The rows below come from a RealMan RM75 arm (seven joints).
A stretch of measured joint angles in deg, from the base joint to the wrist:
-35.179, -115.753, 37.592, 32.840, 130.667, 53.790, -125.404
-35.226, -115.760, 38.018, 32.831, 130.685, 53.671, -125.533
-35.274, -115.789, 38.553, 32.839, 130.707, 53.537, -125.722
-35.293, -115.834, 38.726, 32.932, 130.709, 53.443, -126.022
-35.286, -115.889, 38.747, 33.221, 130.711, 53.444, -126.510
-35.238, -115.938, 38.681, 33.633, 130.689, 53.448, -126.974
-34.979, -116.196, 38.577, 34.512, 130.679, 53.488, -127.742
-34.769, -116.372, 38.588, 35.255, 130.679, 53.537, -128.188
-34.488, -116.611, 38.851, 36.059, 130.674, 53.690, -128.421
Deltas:
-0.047, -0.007, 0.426, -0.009, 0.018, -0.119, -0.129
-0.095, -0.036, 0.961, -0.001, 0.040, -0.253, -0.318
-0.114, -0.081, 1.134, 0.092, 0.042, -0.347, -0.618
-0.107, -0.136, 1.155, 0.381, 0.044, -0.346, -1.106
-0.059, -0.185, 1.089, 0.793, 0.022, -0.342, -1.570
0.200, -0.443, 0.985, 1.672, 0.012, -0.302, -2.338
0.410, -0.619, 0.996, 2.415, 0.012, -0.253, -2.784
0.691, -0.858, 1.259, 3.219, 0.007, -0.100, -3.017

